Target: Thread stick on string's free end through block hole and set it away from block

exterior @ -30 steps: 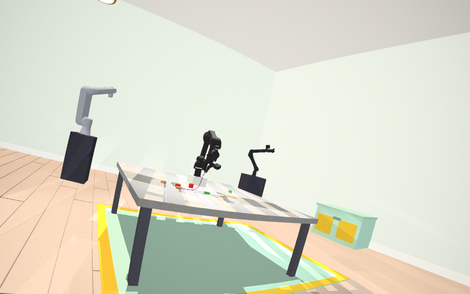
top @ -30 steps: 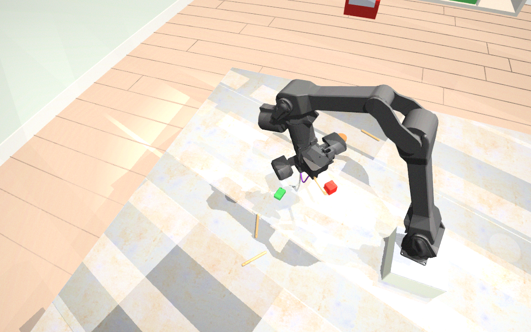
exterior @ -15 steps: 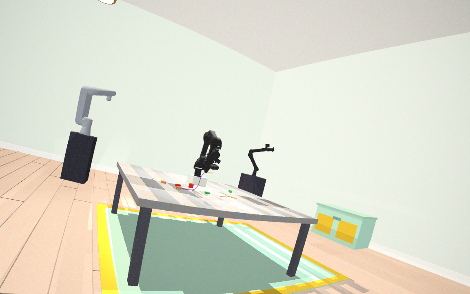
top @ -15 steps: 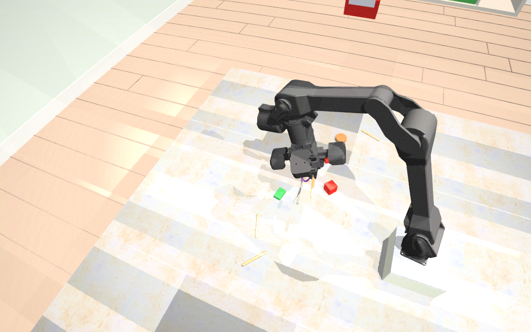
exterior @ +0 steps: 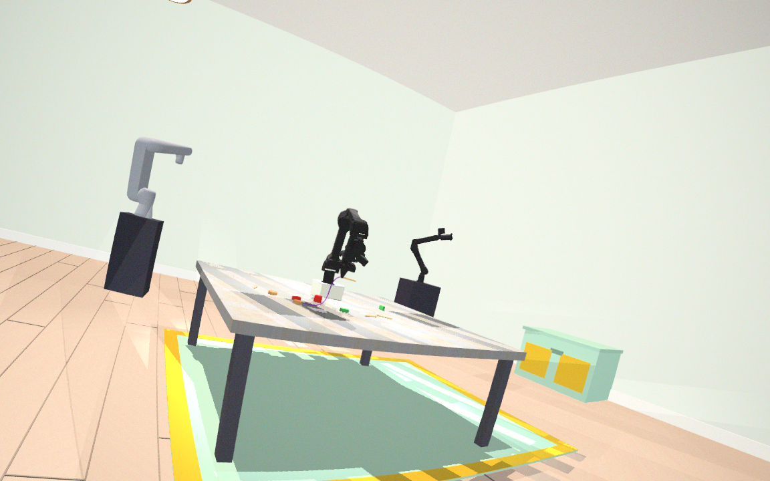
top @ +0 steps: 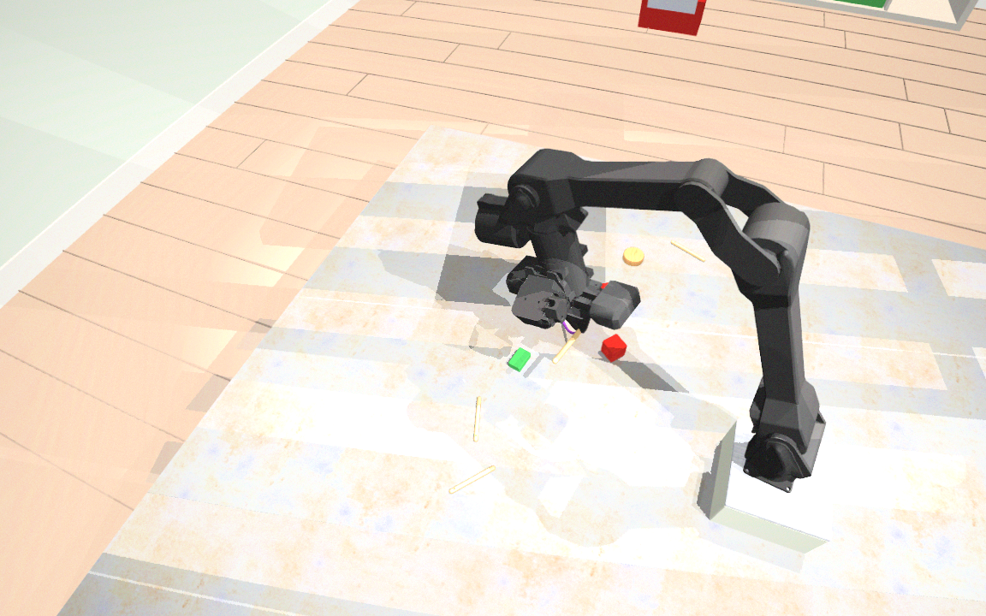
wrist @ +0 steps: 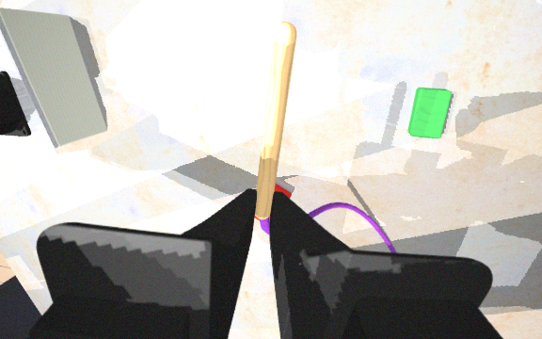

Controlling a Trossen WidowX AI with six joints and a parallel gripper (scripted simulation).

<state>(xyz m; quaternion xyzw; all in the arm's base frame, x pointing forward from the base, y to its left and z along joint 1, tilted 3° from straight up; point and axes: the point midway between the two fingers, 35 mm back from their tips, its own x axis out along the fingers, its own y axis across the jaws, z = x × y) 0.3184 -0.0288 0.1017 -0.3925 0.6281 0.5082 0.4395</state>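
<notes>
My gripper tip is 2 cm to the right of the thin wooden stick. The rest, counted from my gripper tip: flat red block 2 cm ahead, 19 cm to the right, 13 cm below; then green block 9 cm ahead, 2 cm to the left, 13 cm below; then red wooden block 4 cm behind, 8 cm to the right, 12 cm below.
</notes>
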